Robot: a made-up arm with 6 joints. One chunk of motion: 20 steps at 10 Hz.
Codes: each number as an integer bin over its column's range. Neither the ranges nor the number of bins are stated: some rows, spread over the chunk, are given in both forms.
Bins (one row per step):
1: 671 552 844 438 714 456
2: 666 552 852 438 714 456
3: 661 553 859 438 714 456
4: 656 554 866 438 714 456
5: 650 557 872 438 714 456
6: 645 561 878 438 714 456
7: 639 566 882 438 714 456
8: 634 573 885 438 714 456
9: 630 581 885 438 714 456
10: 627 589 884 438 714 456
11: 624 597 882 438 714 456
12: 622 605 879 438 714 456
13: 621 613 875 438 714 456
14: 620 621 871 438 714 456
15: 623 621 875 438 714 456
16: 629 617 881 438 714 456
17: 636 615 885 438 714 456
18: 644 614 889 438 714 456
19: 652 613 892 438 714 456
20: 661 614 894 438 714 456
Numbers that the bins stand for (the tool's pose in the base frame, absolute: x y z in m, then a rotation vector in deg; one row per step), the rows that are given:
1: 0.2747 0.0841 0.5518 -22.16 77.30 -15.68
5: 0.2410 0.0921 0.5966 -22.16 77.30 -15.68
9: 0.2090 0.1305 0.6174 -22.16 77.30 -15.68
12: 0.1962 0.1690 0.6078 -22.16 77.30 -15.68
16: 0.2074 0.1882 0.6110 -22.16 77.30 -15.68
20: 0.2587 0.1834 0.6318 -22.16 77.30 -15.68
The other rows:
2: 0.2667 0.0841 0.5646 -22.16 77.30 -15.68
3: 0.2587 0.0857 0.5758 -22.16 77.30 -15.68
4: 0.2507 0.0873 0.5870 -22.16 77.30 -15.68
6: 0.2330 0.0985 0.6062 -22.16 77.30 -15.68
7: 0.2234 0.1065 0.6126 -22.16 77.30 -15.68
8: 0.2154 0.1177 0.6174 -22.16 77.30 -15.68
10: 0.2042 0.1433 0.6158 -22.16 77.30 -15.68
11: 0.1994 0.1562 0.6126 -22.16 77.30 -15.68
13: 0.1946 0.1818 0.6014 -22.16 77.30 -15.68
14: 0.1930 0.1946 0.5950 -22.16 77.30 -15.68
15: 0.1978 0.1946 0.6014 -22.16 77.30 -15.68
17: 0.2186 0.1850 0.6174 -22.16 77.30 -15.68
18: 0.2314 0.1834 0.6238 -22.16 77.30 -15.68
19: 0.2442 0.1818 0.6286 -22.16 77.30 -15.68

